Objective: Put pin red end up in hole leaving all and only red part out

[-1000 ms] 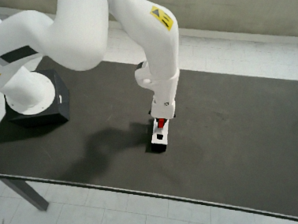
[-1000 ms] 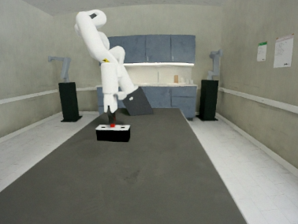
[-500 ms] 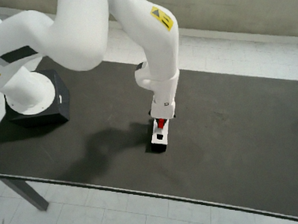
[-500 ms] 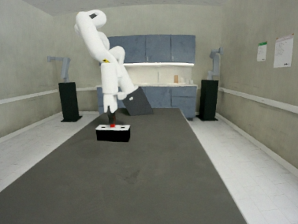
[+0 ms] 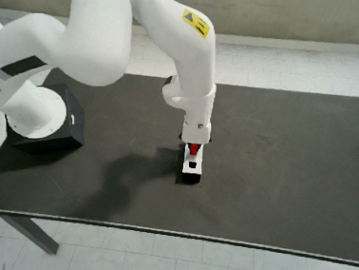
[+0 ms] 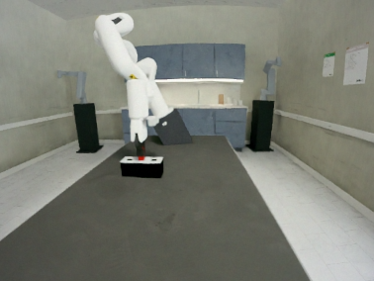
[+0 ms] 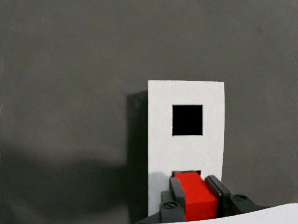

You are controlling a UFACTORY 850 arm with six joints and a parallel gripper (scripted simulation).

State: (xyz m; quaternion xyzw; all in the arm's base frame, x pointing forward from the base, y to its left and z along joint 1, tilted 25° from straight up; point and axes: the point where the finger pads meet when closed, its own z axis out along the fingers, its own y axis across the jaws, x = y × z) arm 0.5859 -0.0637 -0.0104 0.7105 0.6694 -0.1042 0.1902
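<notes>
My gripper is now 10 mm above the pin. The rest, counted from my hand: block: 80 mm below.
</notes>
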